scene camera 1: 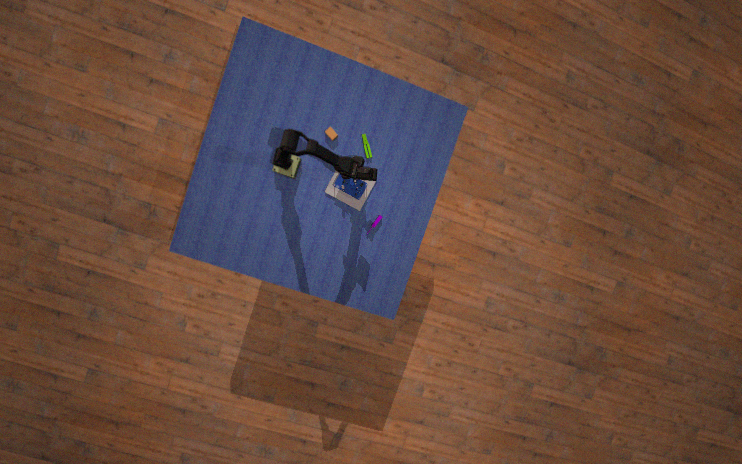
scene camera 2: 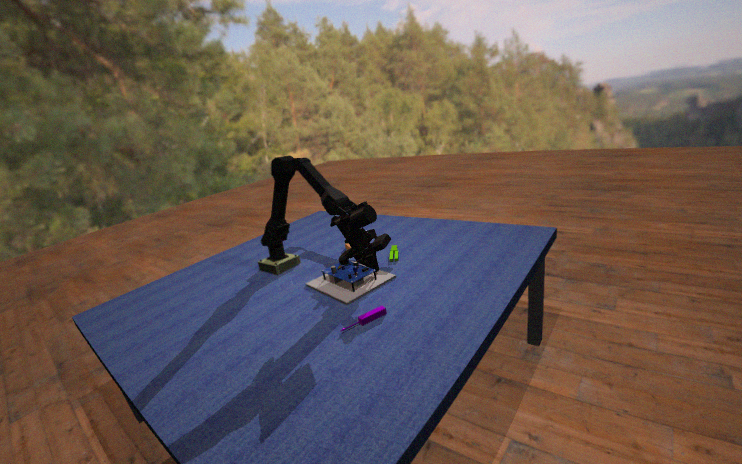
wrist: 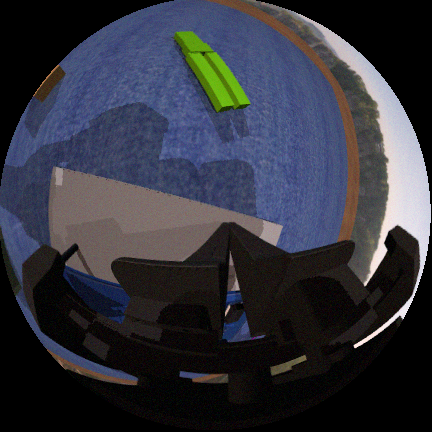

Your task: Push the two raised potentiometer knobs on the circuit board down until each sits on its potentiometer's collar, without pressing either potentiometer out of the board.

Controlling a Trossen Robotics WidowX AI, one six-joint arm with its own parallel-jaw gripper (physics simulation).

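Where they show: gripper, fingertip midpoint: (scene camera 2: 377, 270) (wrist: 227, 227); arm's base, link origin: (scene camera 1: 284, 162) (scene camera 2: 277, 257).
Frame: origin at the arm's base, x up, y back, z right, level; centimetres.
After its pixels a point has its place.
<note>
The blue circuit board (scene camera 1: 358, 192) @(x 0.1, y -41.2, z -5.8 cm) (scene camera 2: 362, 274) @(x 0.6, y -42.1, z -7.9 cm) (wrist: 92, 294) @(x 0.6, y -31.0, z -10.7 cm) stands on thin dark legs above a light grey plate (scene camera 1: 355, 204) @(x -2.5, y -42.9, z 0.5 cm) (scene camera 2: 345, 297) @(x -2.5, y -44.0, z 0.9 cm) (wrist: 100, 200) @(x -2.6, y -30.2, z -15.6 cm). My gripper (scene camera 2: 377, 269) @(x -2.2, y -39.5, z -16.1 cm) (wrist: 227, 227) @(x -2.2, y -39.5, z -16.1 cm) is shut and empty, pointing down, with its tips low at the board's far right edge in scene camera 2. In scene camera 1 the arm's end hides the tips and part of the board. Small upright parts show on the board, but I cannot tell which are the two knobs or how high they sit. In the wrist view the fingers hide most of the board.
Lime-green tweezers (scene camera 1: 367, 146) @(x -2.4, y -33.0, z -30.3 cm) (scene camera 2: 393, 253) @(x -2.6, y -32.9, z -29.7 cm) (wrist: 212, 72) @(x -2.2, y -34.0, z -28.1 cm) lie beyond the plate. An orange block (scene camera 1: 331, 132) @(x -1.4, y -12.9, z -26.5 cm) (wrist: 49, 83) lies near the arm. A purple screwdriver (scene camera 1: 376, 221) @(x -1.6, y -57.7, z 2.9 cm) (scene camera 2: 372, 315) @(x -1.9, y -58.8, z 3.2 cm) lies on the opposite side. The blue table (scene camera 1: 240, 218) @(x -3.4, y 7.4, z 38.1 cm) (scene camera 2: 465, 262) @(x -3.4, y -58.8, z -37.1 cm) carries everything.
</note>
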